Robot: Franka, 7 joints.
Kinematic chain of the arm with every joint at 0, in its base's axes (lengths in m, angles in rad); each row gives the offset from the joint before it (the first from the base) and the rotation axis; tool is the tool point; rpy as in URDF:
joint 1: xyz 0 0 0.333 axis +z
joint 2: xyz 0 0 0 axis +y
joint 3: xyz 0 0 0.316 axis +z
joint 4: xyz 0.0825 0 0 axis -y
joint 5: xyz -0.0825 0 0.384 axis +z
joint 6: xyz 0 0 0 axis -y
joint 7: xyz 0.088 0 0 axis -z
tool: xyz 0 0 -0.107 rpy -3.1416 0 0
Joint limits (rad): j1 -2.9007..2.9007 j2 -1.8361..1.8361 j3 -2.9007..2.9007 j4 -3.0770..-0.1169 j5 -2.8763..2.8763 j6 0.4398..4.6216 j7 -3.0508..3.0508
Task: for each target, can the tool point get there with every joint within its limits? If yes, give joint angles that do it. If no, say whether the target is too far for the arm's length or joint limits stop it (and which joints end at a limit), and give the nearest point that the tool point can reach.
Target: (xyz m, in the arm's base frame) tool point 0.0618 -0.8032 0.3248
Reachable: yes | joints -1.0273 1.5525 -1.3020 -0.6501 2.2033 3.1973 -0.2120
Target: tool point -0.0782 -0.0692 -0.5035
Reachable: no: joint limits stop it (at a limit: joint 2) | nearest point -0.1101 -0.0974 -0.3430 | short by 0.166 m
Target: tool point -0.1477 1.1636 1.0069
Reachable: no: too far | nearest point -0.0937 0.7379 0.7604 | short by 0.495 m
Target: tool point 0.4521 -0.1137 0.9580
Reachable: yes | joints 2.0706 -0.9290 -0.6400 -1.2064 -2.2808 1.4482 0.3009
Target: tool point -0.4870 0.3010 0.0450
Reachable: yes | joints -1.3501 -1.0990 -2.3165 -1.9801 0.8400 2.8985 0.3647
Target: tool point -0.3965 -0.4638 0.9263
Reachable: yes | joints 1.1129 -0.6095 2.3758 -0.3623 -0.3698 2.2939 1.3593
